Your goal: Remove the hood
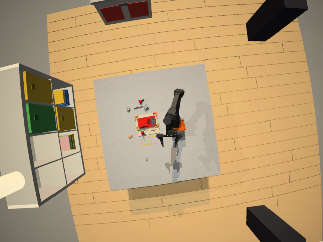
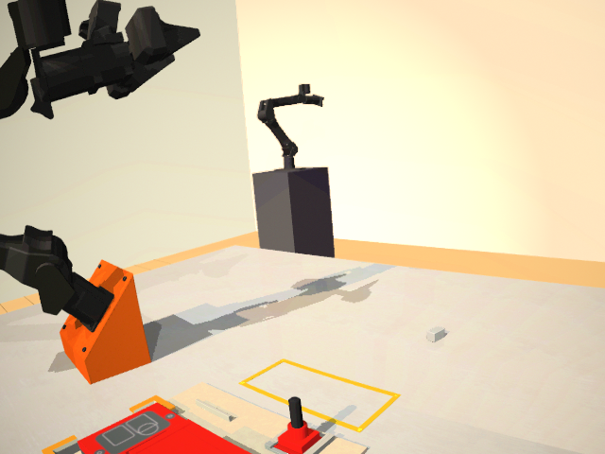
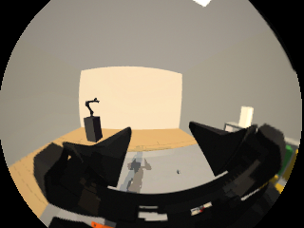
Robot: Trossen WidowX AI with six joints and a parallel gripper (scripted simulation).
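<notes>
Now: gripper tip 41 cm above the hood, 25 cm short of it and 19 cm to the left of it. The rest, counted from my gripper tip: black upright peg: 41 cm below, 25 cm ahead, 8 cm to the right; white wheel: 44 cm below, 41 cm ahead, 35 cm to the right.
</notes>
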